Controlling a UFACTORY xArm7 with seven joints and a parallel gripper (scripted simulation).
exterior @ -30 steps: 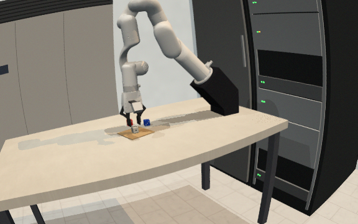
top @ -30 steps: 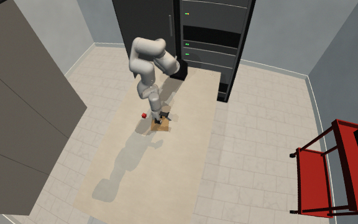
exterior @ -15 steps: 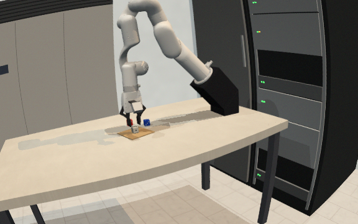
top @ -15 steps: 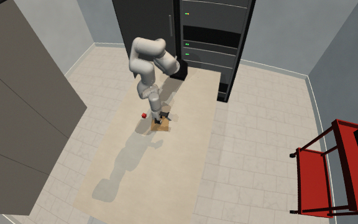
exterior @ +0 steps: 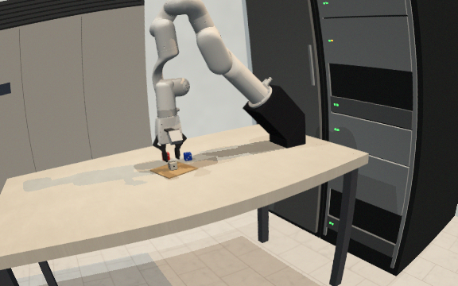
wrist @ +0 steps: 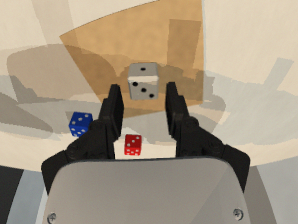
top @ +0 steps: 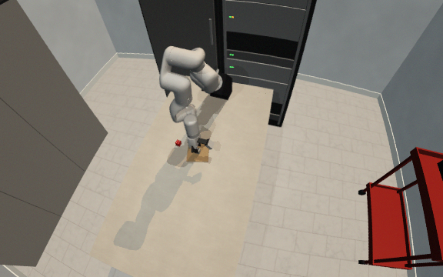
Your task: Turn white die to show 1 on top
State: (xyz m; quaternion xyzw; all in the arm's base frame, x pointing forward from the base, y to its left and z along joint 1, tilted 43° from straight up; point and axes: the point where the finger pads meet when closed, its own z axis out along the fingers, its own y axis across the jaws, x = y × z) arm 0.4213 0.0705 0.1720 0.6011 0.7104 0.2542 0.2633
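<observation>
Right now my hand is 4 cm above the white die. Round my hand: red die (15 cm to the right, 5 cm below); then blue die (10 cm to the right, 9 cm behind, 5 cm below); then brown mat (6 cm below).
</observation>
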